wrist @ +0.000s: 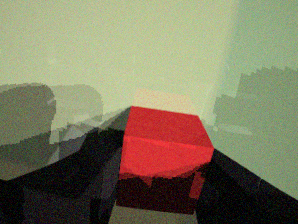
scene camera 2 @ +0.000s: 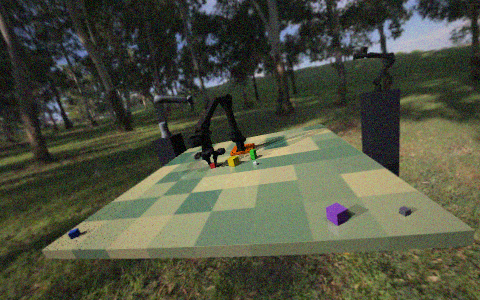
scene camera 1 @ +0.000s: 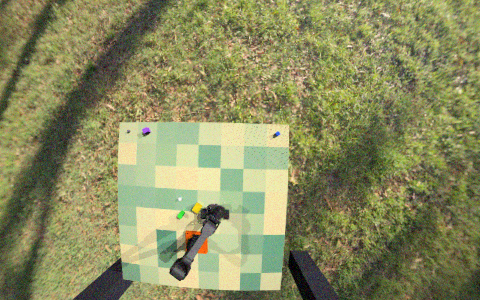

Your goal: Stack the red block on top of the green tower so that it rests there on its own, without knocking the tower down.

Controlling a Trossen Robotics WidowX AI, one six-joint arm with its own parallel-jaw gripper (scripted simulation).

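Red block [wrist: 165, 155] carried by the gripper [wrist: 160, 146].
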